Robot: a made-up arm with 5 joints. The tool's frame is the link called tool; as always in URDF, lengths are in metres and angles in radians. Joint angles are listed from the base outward.
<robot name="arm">
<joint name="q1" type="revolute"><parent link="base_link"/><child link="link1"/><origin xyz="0 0 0.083"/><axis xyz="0 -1 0"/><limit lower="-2.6" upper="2.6"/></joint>
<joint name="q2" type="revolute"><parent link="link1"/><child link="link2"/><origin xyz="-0.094 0.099 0.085"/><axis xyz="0 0 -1"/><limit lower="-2.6" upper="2.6"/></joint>
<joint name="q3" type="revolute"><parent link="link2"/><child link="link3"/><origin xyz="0.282 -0.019 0.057"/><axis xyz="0 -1 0"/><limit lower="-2.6" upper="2.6"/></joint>
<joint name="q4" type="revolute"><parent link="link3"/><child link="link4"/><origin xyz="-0.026 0.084 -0.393"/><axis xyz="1 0 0"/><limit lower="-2.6" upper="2.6"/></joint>
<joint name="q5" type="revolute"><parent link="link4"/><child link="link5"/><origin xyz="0.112 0.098 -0.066"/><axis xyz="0 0 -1"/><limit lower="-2.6" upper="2.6"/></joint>
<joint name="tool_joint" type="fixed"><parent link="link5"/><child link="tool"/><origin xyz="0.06 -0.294 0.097"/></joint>
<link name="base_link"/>
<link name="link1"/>
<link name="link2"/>
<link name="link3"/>
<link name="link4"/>
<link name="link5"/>
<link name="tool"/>
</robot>
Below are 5 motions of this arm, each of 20 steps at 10 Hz.
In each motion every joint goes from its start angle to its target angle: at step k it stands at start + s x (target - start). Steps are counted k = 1, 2, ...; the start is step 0. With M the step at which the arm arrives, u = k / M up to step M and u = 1 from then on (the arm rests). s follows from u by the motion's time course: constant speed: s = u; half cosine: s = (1 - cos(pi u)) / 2; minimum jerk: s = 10 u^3 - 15 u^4 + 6 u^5.
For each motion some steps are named. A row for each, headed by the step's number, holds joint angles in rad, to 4 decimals.
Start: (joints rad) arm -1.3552 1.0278 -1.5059 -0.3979 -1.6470
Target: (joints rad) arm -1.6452 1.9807 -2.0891 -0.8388 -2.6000
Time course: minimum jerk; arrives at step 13
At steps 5, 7, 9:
5: -1.4397 1.3053 -1.6757 -0.5263 -1.9245
7: -1.5210 1.5727 -1.8394 -0.6500 -2.1920
9: -1.5949 1.8155 -1.9880 -0.7623 -2.4347

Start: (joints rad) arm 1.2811 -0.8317 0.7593 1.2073 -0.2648
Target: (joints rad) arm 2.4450 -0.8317 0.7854 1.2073 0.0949
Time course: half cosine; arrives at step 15
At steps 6, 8, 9, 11, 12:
6: 1.6832 -0.8317 0.7683 1.2073 -0.1405
8: 1.9239 -0.8317 0.7737 1.2073 -0.0662
9: 2.0429 -0.8317 0.7764 1.2073 -0.0294
11: 2.2525 -0.8317 0.7811 1.2073 0.0354
12: 2.3339 -0.8317 0.7829 1.2073 0.0606

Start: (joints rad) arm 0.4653 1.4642 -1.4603 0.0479 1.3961
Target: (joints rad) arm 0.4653 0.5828 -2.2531 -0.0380 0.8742
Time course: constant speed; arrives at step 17
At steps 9, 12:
9: 0.4653 0.9976 -1.8800 0.0024 1.1198
12: 0.4653 0.8420 -2.0199 -0.0127 1.0277

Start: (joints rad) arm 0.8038 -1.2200 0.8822 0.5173 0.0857
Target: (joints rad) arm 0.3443 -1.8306 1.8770 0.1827 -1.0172
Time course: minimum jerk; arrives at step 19
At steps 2, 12, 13, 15, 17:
2: 0.7993 -1.2260 0.8920 0.5140 0.0748
12: 0.4658 -1.6691 1.6139 0.2712 -0.7255
13: 0.4291 -1.7179 1.6934 0.2445 -0.8136
15: 0.3748 -1.7901 1.8110 0.2049 -0.9441
17: 0.3488 -1.8246 1.8672 0.1860 -1.0063

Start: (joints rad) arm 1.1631 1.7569 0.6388 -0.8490 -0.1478
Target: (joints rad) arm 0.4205 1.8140 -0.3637 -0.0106 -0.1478
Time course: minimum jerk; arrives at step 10
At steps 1, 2, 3, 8, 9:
1: 1.1567 1.7574 0.6302 -0.8418 -0.1478
2: 1.1201 1.7602 0.5807 -0.8004 -0.1478
3: 1.0420 1.7662 0.4753 -0.7123 -0.1478
8: 0.4635 1.8107 -0.3056 -0.0592 -0.1478
9: 0.4269 1.8135 -0.3551 -0.0178 -0.1478

